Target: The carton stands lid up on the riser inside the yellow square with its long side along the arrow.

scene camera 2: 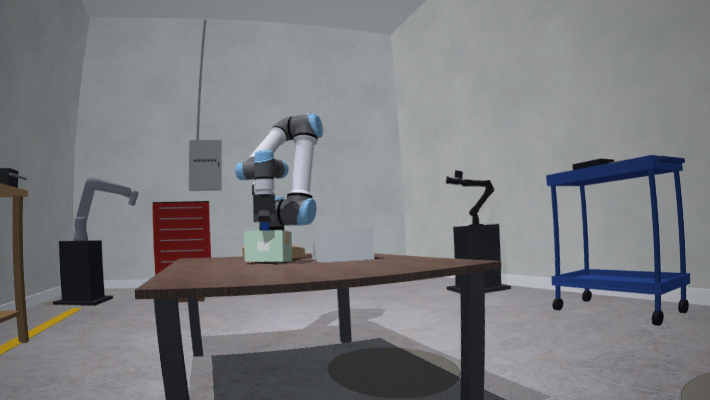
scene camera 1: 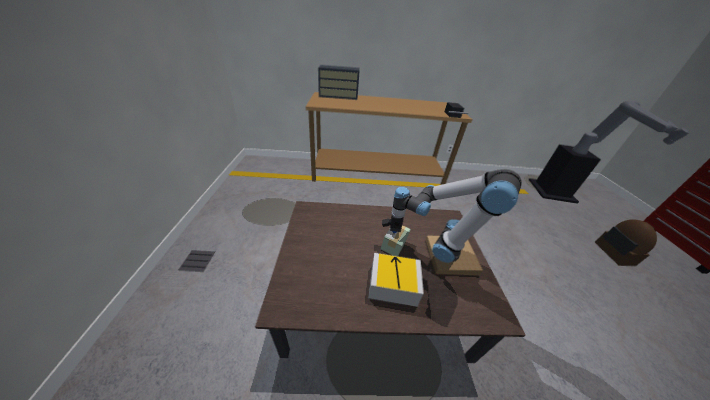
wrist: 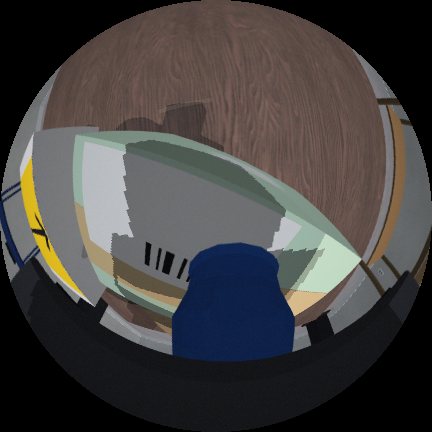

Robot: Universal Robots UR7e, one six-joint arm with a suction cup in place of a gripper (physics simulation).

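A pale green carton (scene camera 1: 387,245) (scene camera 2: 275,252) (wrist: 340,255) with tan tape stands on the table behind the riser in scene camera 1. A white label with a barcode shows on its upper face in the wrist view. Its long side lies askew to the arrow. My blue suction cup (scene camera 1: 395,232) (scene camera 2: 265,227) (wrist: 233,257) is down on the carton's upper face and appears to touch it; the contact itself is hidden. The white riser (scene camera 1: 395,296) (scene camera 2: 345,245) (wrist: 55,200) bears the yellow square (scene camera 1: 410,275) (wrist: 31,192) with a black arrow (scene camera 1: 398,276) (wrist: 40,231); no carton stands on it.
The arm's wooden base plate (scene camera 1: 467,257) is on the table (scene camera 1: 320,295) (scene camera 2: 300,280) (wrist: 240,70), right of the carton and riser in scene camera 1. A wooden shelf unit (scene camera 1: 390,106) stands behind the table. A blue cart (scene camera 2: 620,169) and a red cabinet (scene camera 2: 181,230) stand apart from the table.
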